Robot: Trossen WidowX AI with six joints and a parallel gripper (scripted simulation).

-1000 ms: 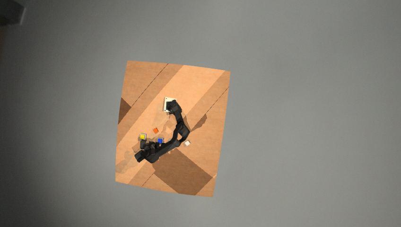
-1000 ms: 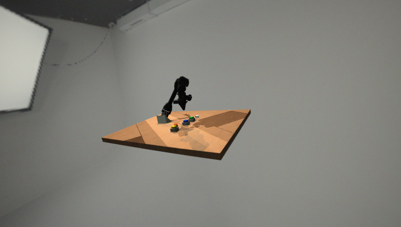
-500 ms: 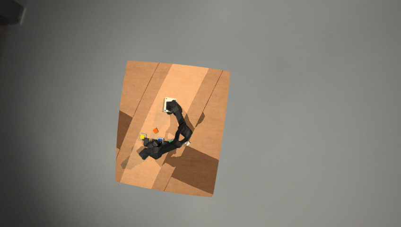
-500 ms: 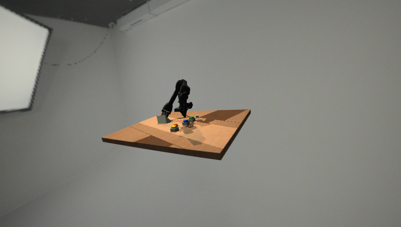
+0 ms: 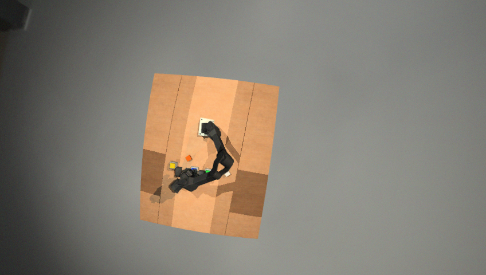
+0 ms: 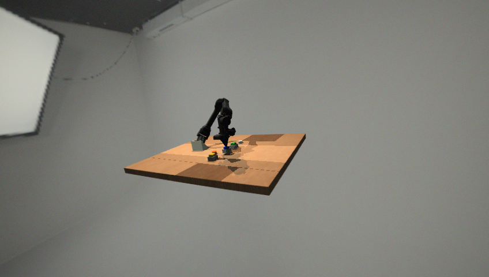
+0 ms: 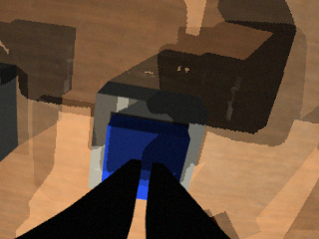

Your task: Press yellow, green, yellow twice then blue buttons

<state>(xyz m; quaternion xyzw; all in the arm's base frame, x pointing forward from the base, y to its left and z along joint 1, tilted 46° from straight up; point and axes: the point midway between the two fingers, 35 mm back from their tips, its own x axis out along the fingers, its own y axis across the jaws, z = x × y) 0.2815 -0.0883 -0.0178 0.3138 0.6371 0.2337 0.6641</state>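
My gripper tip is now 10 cm to the right of the green button, 1 cm short of it and 1 cm above it. Also, from my gripper tip: yellow button: 15 cm to the right, 3 cm behind, 1 cm below; orange block: 8 cm behind, 4 cm to the right, 3 cm below; blue button: 1 cm below.
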